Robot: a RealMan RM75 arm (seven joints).
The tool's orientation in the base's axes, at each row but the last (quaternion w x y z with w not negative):
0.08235, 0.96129, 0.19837, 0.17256
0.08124, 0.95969, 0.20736, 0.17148
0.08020, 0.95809, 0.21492, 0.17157
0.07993, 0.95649, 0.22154, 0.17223
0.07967, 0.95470, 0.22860, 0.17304
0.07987, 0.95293, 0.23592, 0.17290
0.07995, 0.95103, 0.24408, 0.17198
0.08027, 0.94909, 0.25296, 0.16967
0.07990, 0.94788, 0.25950, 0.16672
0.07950, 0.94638, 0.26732, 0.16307
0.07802, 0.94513, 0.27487, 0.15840
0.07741, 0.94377, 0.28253, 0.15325
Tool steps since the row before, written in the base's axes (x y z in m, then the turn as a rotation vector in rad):
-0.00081, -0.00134, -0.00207, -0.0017, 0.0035, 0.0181
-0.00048, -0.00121, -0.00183, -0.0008, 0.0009, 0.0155
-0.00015, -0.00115, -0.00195, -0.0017, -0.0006, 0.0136
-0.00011, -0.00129, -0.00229, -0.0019, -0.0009, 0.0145
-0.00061, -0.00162, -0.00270, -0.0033, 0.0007, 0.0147
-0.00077, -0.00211, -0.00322, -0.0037, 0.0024, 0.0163
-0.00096, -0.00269, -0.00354, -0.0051, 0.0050, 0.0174
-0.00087, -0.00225, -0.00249, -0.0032, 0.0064, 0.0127
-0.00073, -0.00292, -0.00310, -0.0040, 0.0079, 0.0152
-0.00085, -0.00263, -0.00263, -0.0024, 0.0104, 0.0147
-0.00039, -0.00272, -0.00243, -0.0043, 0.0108, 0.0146
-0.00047, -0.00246, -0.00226, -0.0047, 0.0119, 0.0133
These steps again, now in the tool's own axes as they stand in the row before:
-0.00187, 0.00046, 0.00174, 0.0054, 0.0003, -0.0177
-0.00147, 0.00050, 0.00163, 0.0043, 0.0024, -0.0148
-0.00121, 0.00053, 0.00185, 0.0023, 0.0030, -0.0132
-0.00135, 0.00058, 0.00218, 0.0023, 0.0034, -0.0141
-0.00206, 0.00056, 0.00240, 0.0019, 0.0014, -0.0149
-0.00258, 0.00077, 0.00285, 0.0028, 0.0001, -0.0166
-0.00313, 0.00108, 0.00312, 0.0033, -0.0025, -0.0184
-0.00255, 0.00095, 0.00215, 0.0042, -0.0039, -0.0134
-0.00296, 0.00141, 0.00282, 0.0050, -0.0050, -0.0161
-0.00278, 0.00119, 0.00232, 0.0075, -0.0064, -0.0152
-0.00242, 0.00151, 0.00231, 0.0062, -0.0077, -0.0158
-0.00230, 0.00127, 0.00212, 0.0062, -0.0092, -0.0148

